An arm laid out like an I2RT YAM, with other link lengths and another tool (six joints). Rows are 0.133 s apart.
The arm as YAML. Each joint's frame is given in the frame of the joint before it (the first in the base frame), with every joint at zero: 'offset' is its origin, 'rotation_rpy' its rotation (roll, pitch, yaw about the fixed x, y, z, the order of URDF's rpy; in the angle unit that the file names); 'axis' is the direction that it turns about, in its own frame. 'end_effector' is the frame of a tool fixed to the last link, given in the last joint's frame.
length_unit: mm
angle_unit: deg
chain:
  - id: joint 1
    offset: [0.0, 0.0, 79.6]
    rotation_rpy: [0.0, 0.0, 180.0]
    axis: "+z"
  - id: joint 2
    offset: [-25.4, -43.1, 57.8]
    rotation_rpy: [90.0, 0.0, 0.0]
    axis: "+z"
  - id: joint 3
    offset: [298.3, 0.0, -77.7]
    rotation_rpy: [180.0, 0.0, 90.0]
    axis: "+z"
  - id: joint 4
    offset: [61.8, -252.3, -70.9]
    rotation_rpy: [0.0, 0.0, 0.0]
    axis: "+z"
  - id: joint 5
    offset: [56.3, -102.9, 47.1]
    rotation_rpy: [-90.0, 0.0, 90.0]
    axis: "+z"
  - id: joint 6
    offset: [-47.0, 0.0, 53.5]
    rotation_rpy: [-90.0, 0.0, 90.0]
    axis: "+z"
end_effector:
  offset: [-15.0, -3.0, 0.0]
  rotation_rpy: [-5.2, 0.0, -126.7]
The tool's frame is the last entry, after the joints.
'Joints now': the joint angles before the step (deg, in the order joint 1, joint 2, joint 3, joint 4, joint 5, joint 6). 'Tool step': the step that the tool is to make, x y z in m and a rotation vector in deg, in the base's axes. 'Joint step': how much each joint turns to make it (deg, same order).
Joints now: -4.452 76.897 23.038 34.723 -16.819 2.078
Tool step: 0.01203 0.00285 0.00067 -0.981 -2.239 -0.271
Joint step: 0.917 3.367 0.894 4.655 1.385 -0.431
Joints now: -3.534 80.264 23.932 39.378 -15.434 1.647
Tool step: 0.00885 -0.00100 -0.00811 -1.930 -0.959 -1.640
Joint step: 0.299 4.135 0.026 4.866 2.392 -1.278
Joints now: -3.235 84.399 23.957 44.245 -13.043 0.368
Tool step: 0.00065 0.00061 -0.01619 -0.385 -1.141 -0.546
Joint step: 0.246 4.703 -2.378 8.219 0.850 -0.100
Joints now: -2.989 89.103 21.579 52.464 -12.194 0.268
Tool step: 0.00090 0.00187 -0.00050 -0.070 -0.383 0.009
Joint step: 0.400 0.497 -0.082 0.976 0.391 0.052
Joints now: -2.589 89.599 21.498 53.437 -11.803 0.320
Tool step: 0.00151 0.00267 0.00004 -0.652 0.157 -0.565
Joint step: 0.699 0.166 0.323 -0.350 1.390 -0.320
